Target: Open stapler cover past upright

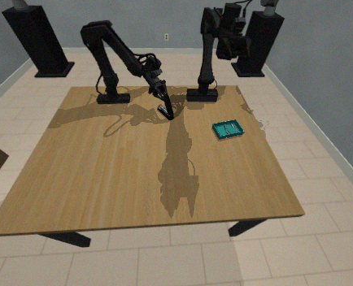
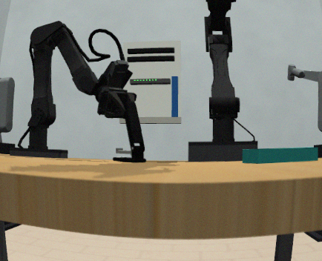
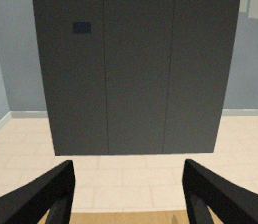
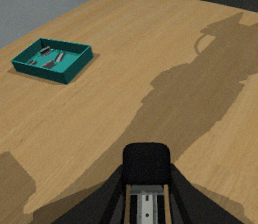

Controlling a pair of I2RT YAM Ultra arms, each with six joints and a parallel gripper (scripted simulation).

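My right gripper is now 7 cm above the black stapler and 1 cm to the right of it. The rest, counted from my right hand: teal tray (34 cm to the left, 14 cm ahead, 11 cm below); stapler cover (3 cm below, 2 cm ahead, 1 cm to the left).
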